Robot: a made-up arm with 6 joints.
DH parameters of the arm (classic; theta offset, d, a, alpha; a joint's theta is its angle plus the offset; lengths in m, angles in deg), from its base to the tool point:
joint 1: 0 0.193 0 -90
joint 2: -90 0 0.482 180
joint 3: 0 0 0 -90
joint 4: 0 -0.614 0 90
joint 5: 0 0.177 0 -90
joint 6: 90 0 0 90
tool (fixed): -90 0 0 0
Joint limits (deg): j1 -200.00..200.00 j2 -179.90..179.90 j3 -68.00..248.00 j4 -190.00..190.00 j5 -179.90..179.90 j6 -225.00..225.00
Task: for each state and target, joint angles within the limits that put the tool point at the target. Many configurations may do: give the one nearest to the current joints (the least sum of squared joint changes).
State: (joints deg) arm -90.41 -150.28 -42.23 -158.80 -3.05 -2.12
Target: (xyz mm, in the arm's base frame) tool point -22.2 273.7 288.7
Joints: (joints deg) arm -56.73 -179.80 -56.38 -138.01 -3.05 -2.12
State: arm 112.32 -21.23 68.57 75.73 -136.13 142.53
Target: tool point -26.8 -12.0 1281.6
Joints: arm 112.04 -15.83 46.52 99.54 -136.13 142.53
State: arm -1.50 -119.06 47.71 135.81 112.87 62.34
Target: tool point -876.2 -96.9 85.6
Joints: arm 15.70 -140.55 4.74 144.37 112.87 62.34
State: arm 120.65 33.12 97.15 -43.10 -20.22 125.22
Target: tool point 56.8 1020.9 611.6
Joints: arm 94.13 58.59 85.17 -42.68 -20.22 125.22
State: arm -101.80 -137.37 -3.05 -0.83 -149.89 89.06
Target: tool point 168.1 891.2 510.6
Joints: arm -111.82 -105.22 26.14 8.24 -149.89 89.06
